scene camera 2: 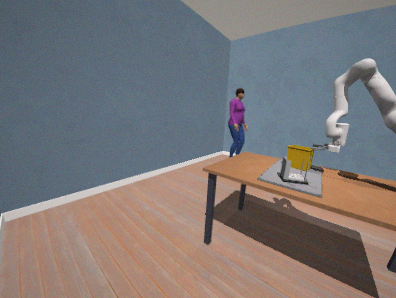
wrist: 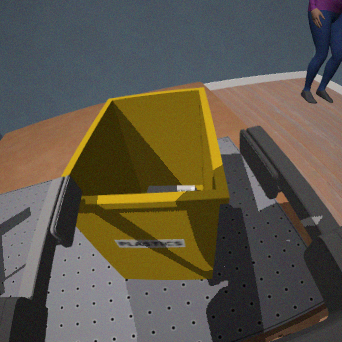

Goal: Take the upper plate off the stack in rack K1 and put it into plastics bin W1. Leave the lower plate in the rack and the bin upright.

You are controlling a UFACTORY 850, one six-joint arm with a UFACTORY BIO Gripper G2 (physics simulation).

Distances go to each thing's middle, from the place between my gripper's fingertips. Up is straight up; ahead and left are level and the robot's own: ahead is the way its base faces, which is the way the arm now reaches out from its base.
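As for the yellow plastics bin (wrist: 167, 137), my gripper is 110 mm above it at the moment, and it's 70 mm short of it too.
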